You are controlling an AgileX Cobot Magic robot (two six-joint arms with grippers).
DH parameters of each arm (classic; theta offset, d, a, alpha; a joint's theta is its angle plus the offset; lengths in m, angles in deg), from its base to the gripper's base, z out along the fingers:
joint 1: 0 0.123 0 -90
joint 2: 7.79 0 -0.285 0
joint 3: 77.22 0 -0.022 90
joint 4: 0 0.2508 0 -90
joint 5: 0 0 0.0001 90
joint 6: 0 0.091 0 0
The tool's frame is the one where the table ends.
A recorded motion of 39 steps. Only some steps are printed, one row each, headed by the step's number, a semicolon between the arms.
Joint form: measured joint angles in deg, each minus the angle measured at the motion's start. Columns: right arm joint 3, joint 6, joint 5, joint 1, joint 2, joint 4; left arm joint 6, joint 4, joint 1, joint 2, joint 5, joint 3.
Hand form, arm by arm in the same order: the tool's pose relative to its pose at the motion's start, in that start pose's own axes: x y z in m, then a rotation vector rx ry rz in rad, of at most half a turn. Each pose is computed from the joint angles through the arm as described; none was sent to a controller.
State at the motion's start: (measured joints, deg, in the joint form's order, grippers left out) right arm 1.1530 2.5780 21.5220 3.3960 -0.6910 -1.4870; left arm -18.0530 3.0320 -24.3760 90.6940 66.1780 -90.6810
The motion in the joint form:
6: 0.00 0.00 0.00 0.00 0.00 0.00; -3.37 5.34 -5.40 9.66 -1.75 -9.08
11: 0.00 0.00 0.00 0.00 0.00 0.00; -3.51 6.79 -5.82 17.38 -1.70 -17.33
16: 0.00 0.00 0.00 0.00 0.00 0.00; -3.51 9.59 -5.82 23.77 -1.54 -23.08
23: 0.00 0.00 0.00 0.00 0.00 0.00; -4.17 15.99 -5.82 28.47 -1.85 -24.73
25: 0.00 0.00 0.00 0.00 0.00 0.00; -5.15 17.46 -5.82 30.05 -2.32 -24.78
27: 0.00 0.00 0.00 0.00 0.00 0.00; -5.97 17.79 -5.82 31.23 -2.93 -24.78
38: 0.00 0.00 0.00 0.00 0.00 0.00; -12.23 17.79 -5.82 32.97 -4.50 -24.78
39: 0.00 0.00 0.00 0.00 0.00 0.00; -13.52 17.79 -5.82 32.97 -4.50 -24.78
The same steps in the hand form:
6: 0.0000 0.0000 0.0000 0.0000 0.0000 0.0000; -0.0262 -0.0393 0.0322 -0.0258 -0.0409 0.0628
11: 0.0000 0.0000 0.0000 0.0000 0.0000 0.0000; -0.0491 -0.0522 0.0591 -0.0406 -0.0572 0.0761
16: 0.0000 0.0000 0.0000 0.0000 0.0000 0.0000; -0.0637 -0.0569 0.0881 -0.0863 -0.0615 0.0978
23: 0.0000 0.0000 0.0000 0.0000 0.0000 0.0000; -0.0684 -0.0526 0.1200 -0.1929 -0.0572 0.1439
25: 0.0000 0.0000 0.0000 0.0000 0.0000 0.0000; -0.0680 -0.0518 0.1329 -0.2177 -0.0506 0.1447
27: 0.0000 0.0000 0.0000 0.0000 0.0000 0.0000; -0.0671 -0.0522 0.1429 -0.2233 -0.0445 0.1386
38: 0.0000 0.0000 0.0000 0.0000 0.0000 0.0000; -0.0660 -0.0537 0.1579 -0.2169 -0.0521 0.0390
39: 0.0000 0.0000 0.0000 0.0000 0.0000 0.0000; -0.0660 -0.0537 0.1579 -0.2163 -0.0545 0.0166

